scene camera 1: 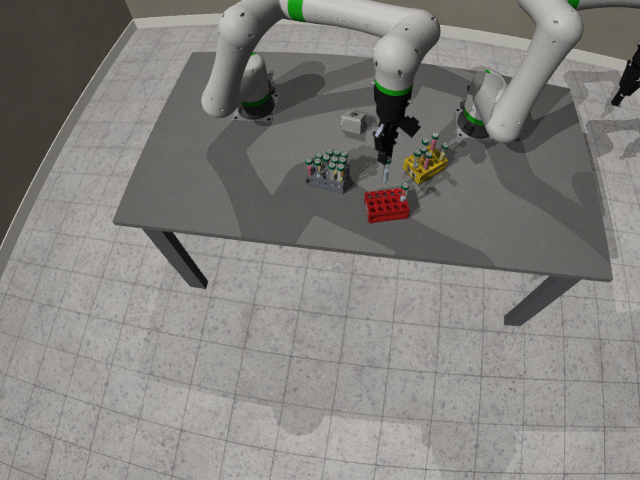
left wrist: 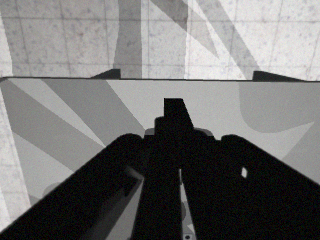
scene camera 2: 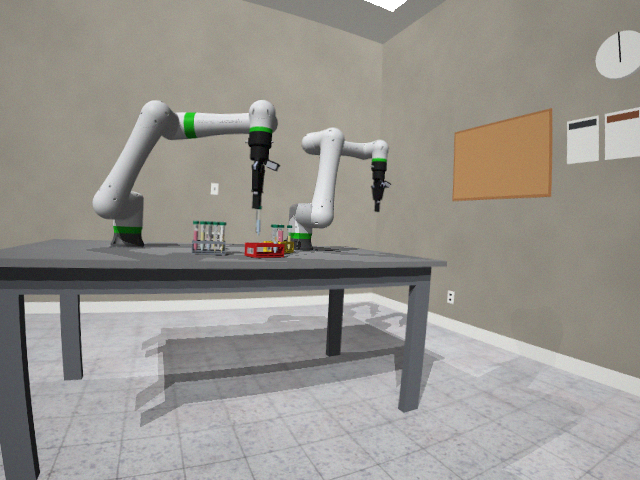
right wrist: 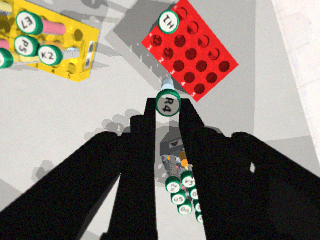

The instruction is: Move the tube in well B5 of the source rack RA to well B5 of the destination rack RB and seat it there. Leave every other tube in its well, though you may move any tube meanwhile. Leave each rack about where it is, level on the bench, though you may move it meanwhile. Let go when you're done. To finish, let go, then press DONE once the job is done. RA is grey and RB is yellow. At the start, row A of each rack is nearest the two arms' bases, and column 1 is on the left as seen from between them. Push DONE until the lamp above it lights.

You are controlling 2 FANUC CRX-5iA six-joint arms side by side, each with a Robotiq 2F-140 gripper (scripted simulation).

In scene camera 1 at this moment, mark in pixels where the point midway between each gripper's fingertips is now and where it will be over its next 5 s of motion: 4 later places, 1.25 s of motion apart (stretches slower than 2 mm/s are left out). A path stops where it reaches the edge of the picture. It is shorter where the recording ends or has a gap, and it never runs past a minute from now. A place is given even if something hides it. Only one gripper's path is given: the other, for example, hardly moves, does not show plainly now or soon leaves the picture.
My right gripper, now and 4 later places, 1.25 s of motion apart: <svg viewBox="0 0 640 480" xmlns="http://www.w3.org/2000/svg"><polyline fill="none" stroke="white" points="384,159 391,140 407,125 415,131 415,133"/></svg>
